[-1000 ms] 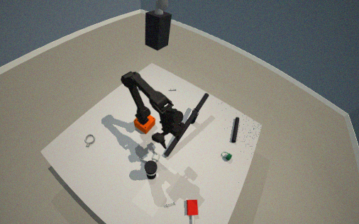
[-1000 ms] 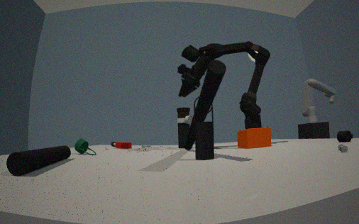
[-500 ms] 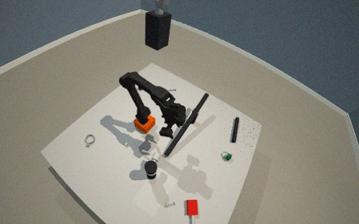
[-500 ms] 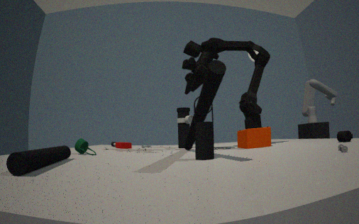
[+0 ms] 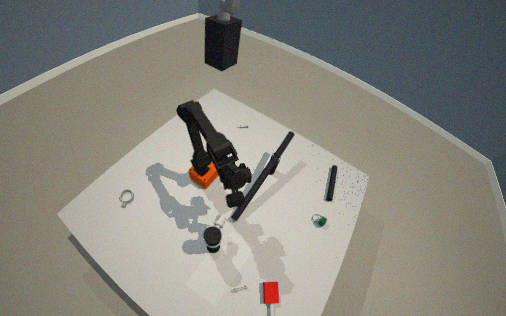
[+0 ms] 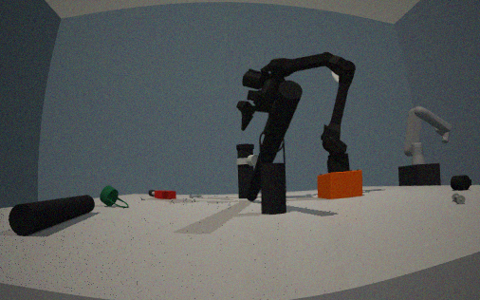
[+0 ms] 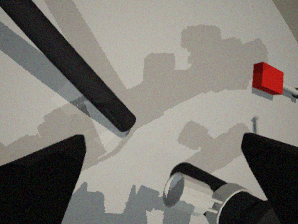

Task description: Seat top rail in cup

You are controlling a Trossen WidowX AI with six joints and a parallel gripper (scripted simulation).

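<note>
Right now the pale brace band is 140 mm to the right of my gripper tip and 80 mm below it. From my gripper tip the other things lie so: green fitting (360 mm ahead, 250 mm to the left, 210 mm below); then black tube (510 mm to the left, 330 mm ahead, 200 mm below).
</note>
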